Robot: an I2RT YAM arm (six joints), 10 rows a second.
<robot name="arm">
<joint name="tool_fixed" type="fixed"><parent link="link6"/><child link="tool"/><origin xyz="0 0 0" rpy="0 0 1.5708"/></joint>
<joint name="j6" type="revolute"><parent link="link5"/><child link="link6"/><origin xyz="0 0.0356 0.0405" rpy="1.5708 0 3.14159"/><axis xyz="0 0 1"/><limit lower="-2.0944" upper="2.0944"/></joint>
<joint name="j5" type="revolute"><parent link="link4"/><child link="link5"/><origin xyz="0.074 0.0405 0.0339" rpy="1.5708 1.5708 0"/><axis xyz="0 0 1"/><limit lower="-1.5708" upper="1.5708"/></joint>
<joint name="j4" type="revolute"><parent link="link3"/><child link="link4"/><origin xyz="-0.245 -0.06 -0.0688" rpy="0 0 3.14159"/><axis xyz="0 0 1"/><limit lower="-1.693" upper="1.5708"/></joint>
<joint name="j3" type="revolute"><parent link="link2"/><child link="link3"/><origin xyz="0.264 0 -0.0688" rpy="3.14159 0 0"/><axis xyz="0 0 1"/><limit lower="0" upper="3.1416"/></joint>
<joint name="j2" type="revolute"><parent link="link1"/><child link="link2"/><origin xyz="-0.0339 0.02 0.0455" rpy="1.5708 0 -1.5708"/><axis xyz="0 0 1"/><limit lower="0" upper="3.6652"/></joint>
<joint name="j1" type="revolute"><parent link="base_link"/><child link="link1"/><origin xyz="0 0 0.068" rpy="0 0 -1.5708"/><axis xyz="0 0 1"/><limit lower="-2.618" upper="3.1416"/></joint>
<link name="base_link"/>
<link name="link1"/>
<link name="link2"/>
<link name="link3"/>
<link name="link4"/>
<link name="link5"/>
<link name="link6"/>
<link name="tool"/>
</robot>
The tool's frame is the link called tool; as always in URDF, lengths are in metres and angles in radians.
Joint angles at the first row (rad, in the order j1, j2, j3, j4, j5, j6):
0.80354, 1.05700, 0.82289, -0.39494, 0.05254, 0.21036
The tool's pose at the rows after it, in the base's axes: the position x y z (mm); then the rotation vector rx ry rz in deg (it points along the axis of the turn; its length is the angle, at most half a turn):
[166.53 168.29 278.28 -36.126 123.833 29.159]
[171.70 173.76 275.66 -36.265 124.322 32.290]
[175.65 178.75 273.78 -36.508 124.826 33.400]
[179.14 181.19 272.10 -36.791 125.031 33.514]
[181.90 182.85 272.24 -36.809 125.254 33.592]
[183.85 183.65 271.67 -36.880 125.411 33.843]
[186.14 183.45 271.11 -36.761 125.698 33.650]
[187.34 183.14 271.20 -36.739 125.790 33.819]
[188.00 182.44 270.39 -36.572 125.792 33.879]
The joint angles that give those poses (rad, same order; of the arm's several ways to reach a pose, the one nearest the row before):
0.79682, 1.08269, 0.82835, -0.37865, 0.04098, 0.20834
0.79070, 1.11458, 0.83369, -0.34913, -0.00457, 0.22536
0.79113, 1.14345, 0.84389, -0.33544, -0.02125, 0.23279
0.78708, 1.16287, 0.84980, -0.32606, -0.02873, 0.22916
0.78338, 1.17694, 0.85981, -0.32532, -0.03356, 0.22852
0.77925, 1.18588, 0.86359, -0.32213, -0.04099, 0.22769
0.77207, 1.19353, 0.86765, -0.32324, -0.04450, 0.22511
0.76720, 1.19644, 0.87008, -0.32364, -0.05058, 0.22395
0.76316, 1.19648, 0.86658, -0.31926, -0.05331, 0.22375

